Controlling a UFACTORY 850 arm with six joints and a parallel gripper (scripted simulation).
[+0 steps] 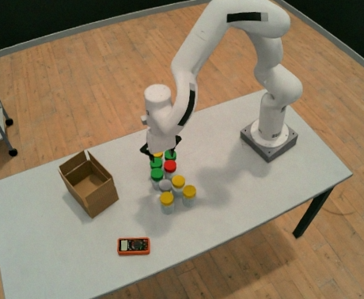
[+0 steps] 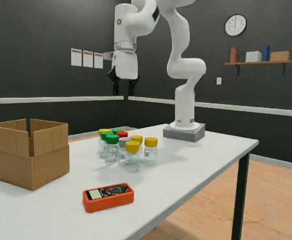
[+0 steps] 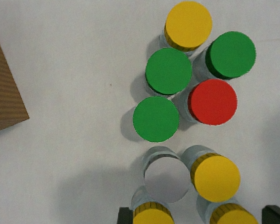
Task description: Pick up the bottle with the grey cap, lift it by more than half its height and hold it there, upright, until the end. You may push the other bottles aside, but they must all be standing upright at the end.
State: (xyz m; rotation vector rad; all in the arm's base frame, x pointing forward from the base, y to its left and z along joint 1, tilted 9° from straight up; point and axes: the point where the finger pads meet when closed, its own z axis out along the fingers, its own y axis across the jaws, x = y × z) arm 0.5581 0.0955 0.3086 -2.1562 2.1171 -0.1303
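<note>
The grey-capped bottle is 24 cm below my hand and 1 cm to the left of it. Round my hand: red-capped bottle 24 cm below, 8 cm to the right, 6 cm behind; then orange multimeter 27 cm below, 20 cm ahead, 19 cm to the left.
</note>
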